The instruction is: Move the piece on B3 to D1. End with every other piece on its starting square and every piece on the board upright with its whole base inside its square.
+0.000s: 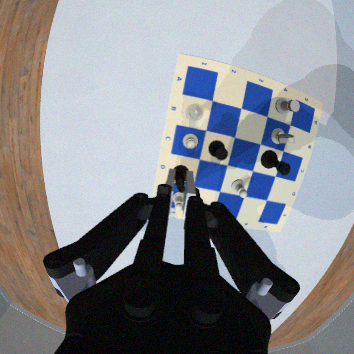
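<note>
My gripper is shut on a black piece and holds it over the D1 square, beside the C1 piece. Its base is partly hidden by the fingertips, so I cannot tell whether it touches the board. B3 has no piece on it. A white piece stands on C1 and another white piece shows on E1, partly behind the fingers.
Pale pieces stand on B1, A4, B4 and D3. Black pieces stand on C2 and C4. The pale table top surrounds the board, with wooden floor beyond.
</note>
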